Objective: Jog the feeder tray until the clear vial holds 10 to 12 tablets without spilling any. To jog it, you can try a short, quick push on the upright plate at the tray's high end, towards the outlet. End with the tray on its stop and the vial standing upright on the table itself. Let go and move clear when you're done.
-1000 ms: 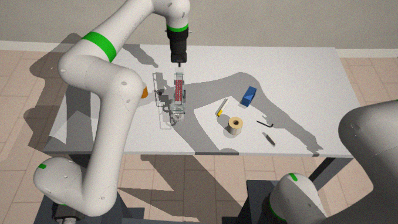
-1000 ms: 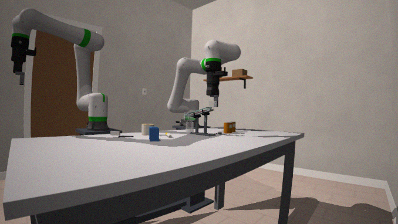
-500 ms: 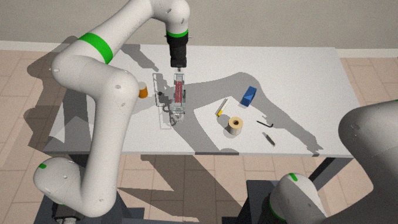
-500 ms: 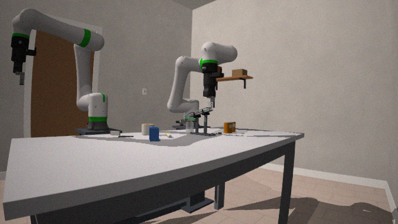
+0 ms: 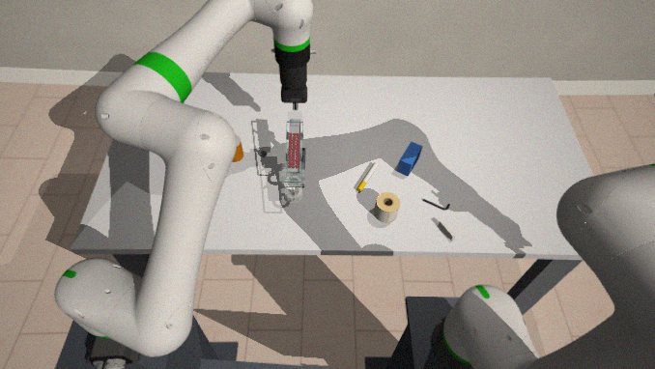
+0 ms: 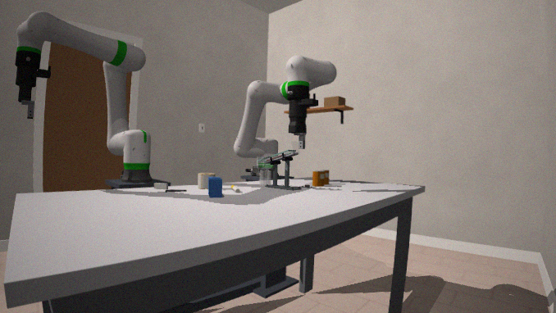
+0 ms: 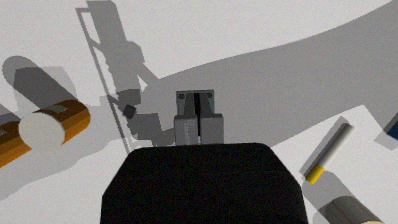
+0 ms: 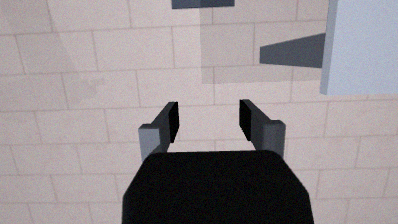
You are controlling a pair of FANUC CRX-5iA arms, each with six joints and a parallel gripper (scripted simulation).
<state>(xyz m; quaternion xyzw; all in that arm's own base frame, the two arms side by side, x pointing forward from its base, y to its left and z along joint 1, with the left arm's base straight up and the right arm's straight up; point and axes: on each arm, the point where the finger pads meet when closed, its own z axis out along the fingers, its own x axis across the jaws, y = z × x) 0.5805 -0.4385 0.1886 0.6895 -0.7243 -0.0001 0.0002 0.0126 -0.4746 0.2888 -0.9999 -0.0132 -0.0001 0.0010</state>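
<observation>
Right now the feeder tray is 110 mm behind my left hand, 10 mm to the right of it and 40 mm below it. From my left hand the other things lie so: blue block (50 mm behind, 370 mm to the right, 160 mm below); orange bottle (60 mm behind, 200 mm to the left, 150 mm below); yellow-tipped marker (140 mm behind, 230 mm to the right, 180 mm below).
</observation>
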